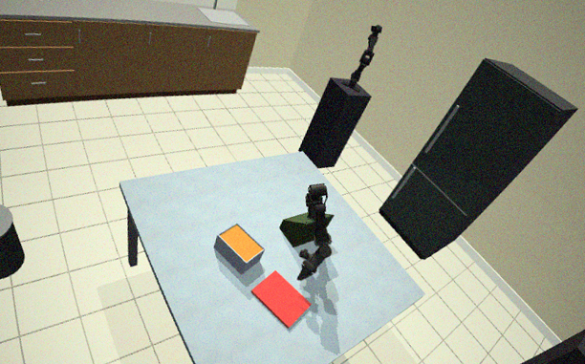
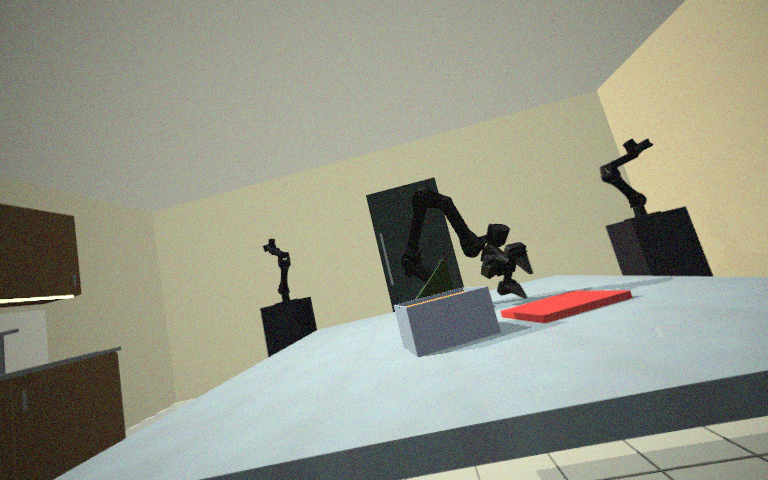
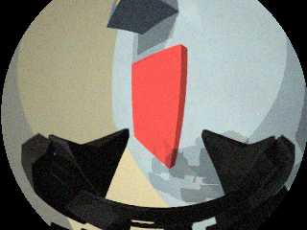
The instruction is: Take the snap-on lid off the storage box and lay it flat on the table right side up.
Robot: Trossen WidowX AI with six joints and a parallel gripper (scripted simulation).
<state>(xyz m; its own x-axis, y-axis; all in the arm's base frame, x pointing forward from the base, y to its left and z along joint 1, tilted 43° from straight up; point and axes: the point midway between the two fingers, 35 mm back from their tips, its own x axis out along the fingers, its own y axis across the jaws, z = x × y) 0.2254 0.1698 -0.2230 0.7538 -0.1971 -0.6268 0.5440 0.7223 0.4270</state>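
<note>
Right now my gripper tip is 10 cm short of the red lid, 5 cm above it and 4 cm to the right of it. Also, from my gripper tip: grey storage box: 26 cm to the right, 20 cm ahead, 1 cm below.
</note>
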